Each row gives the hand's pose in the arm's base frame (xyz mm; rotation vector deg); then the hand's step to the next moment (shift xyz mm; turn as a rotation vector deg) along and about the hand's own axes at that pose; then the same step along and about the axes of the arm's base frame.
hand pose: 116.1 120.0 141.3 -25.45 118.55 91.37
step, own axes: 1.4 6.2 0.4 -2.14 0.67 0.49
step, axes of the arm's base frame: -4.4 2.1 4.1 1.51 0.57 1.64
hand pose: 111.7 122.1 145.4 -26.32 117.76 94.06
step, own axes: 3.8 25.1 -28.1 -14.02 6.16 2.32
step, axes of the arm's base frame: -20.7 -21.5 23.4 8.79 3.27 12.33
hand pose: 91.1 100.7 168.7 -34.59 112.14 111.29
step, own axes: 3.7 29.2 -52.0 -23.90 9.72 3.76
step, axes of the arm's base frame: -14.3 -52.5 24.7 15.40 5.38 20.34
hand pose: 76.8 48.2 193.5 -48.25 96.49 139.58
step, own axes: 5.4 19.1 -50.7 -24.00 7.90 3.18
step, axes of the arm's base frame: 8.9 -53.7 0.9 16.35 5.63 18.70
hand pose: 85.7 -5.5 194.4 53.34 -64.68 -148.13
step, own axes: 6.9 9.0 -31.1 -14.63 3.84 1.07
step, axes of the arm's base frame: 12.6 -27.7 -13.0 10.58 3.59 10.26
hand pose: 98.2 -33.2 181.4 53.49 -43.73 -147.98
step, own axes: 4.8 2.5 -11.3 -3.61 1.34 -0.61
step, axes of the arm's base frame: 4.1 -8.4 -8.3 3.22 0.23 2.19
